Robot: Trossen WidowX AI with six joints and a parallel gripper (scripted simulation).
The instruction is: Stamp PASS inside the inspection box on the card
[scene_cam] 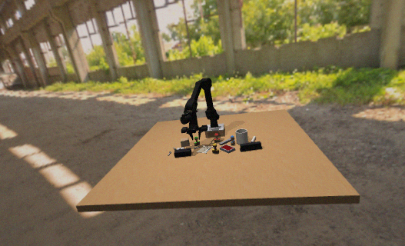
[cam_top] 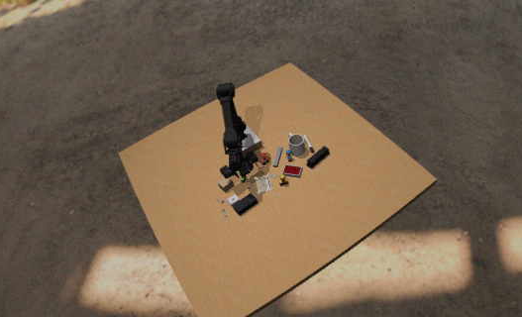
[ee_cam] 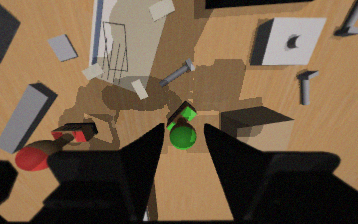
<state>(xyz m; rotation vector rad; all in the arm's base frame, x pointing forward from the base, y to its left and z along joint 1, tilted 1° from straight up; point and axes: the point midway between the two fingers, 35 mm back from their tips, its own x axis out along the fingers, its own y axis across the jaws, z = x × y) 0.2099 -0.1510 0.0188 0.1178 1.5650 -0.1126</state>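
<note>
Now: gripper tip 2 cm above the green-knobbed stamp. From my gripper tip the other things lie so: red-knobbed stamp (15 cm to the left, 2 cm below); tan block (9 cm to the right, 3 cm behind, 2 cm below); white card (9 cm ahead, 5 cm to the left, 4 cm below).
</note>
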